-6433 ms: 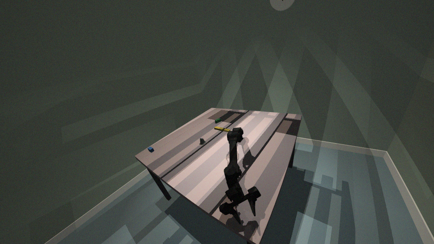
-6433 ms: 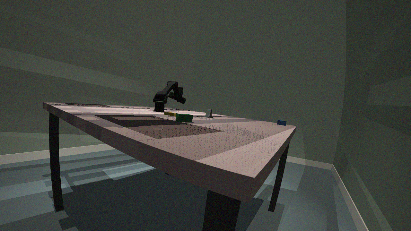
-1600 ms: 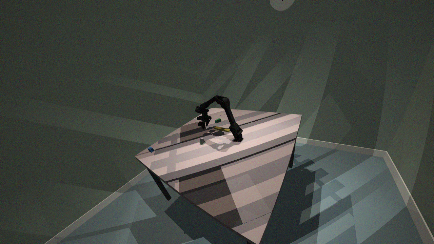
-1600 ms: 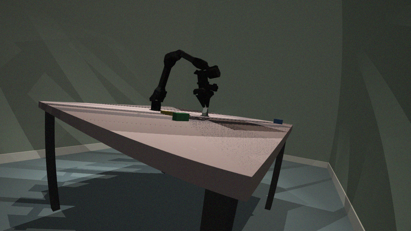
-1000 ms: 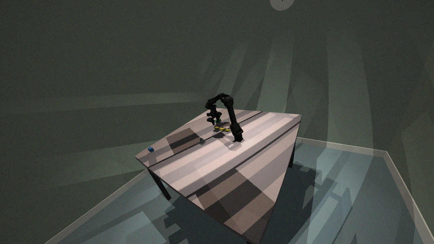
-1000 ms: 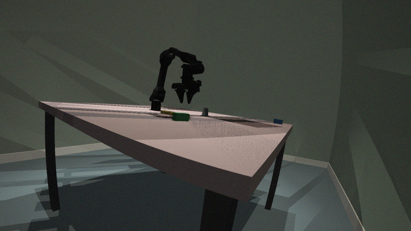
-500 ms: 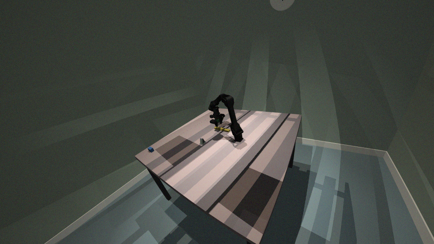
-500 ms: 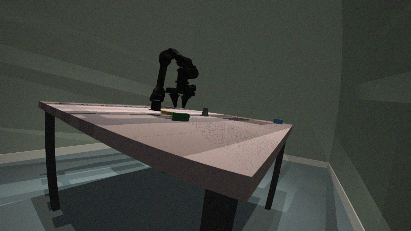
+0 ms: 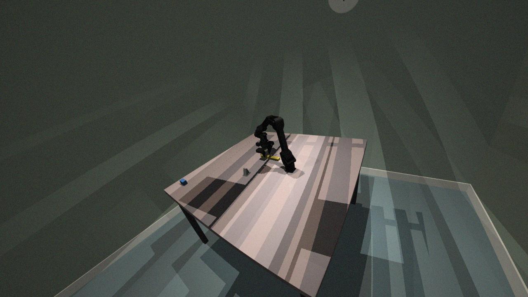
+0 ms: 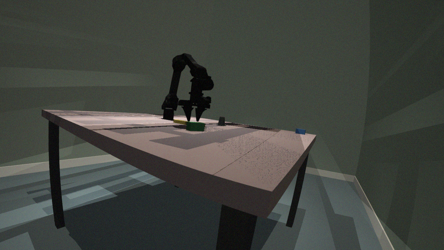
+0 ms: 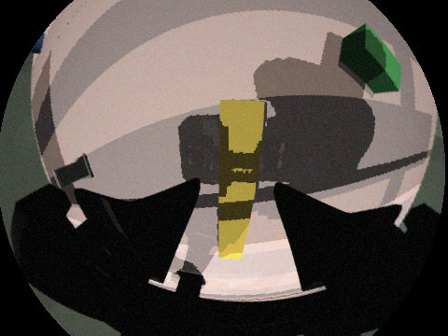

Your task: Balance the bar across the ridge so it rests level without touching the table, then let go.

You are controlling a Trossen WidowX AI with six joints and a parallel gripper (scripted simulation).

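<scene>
Now: the bar 3 cm behind my gripper tip and 1 cm below it. Also, from my gripper tip: blue block: 60 cm to the left, 45 cm ahead, 1 cm below; then green block: 15 cm to the right, 13 cm ahead, 1 cm below.
</scene>
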